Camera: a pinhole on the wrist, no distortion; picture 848 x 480 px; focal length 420.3 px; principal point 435.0 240.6 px. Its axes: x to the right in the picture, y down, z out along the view. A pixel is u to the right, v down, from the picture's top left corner.
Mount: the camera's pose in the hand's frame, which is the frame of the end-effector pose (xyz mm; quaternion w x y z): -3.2 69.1 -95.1 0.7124 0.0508 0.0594 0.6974
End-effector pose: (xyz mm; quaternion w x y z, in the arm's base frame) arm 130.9 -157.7 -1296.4 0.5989 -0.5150 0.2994 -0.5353
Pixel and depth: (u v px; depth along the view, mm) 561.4 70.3 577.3
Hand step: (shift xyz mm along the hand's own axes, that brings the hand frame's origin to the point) 321.1 243.5 436.4
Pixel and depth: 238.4 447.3 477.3
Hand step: -165.3 -143.9 415.9
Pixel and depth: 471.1 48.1 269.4
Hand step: 161.0 92.3 151.5
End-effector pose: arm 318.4 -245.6 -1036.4 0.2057 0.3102 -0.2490 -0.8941
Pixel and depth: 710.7 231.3 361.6
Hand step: 65.7 309.8 257.6
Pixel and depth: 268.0 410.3 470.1
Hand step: -121.3 -108.5 401.3
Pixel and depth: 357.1 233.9 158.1
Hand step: 23.3 41.4 61.1
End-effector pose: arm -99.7 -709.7 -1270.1 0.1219 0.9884 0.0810 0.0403
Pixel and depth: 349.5 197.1 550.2
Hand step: 136.3 -38.3 441.1
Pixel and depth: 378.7 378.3 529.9
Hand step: -93.7 7.5 456.3
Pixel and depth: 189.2 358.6 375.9
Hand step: -53.4 -144.4 295.6
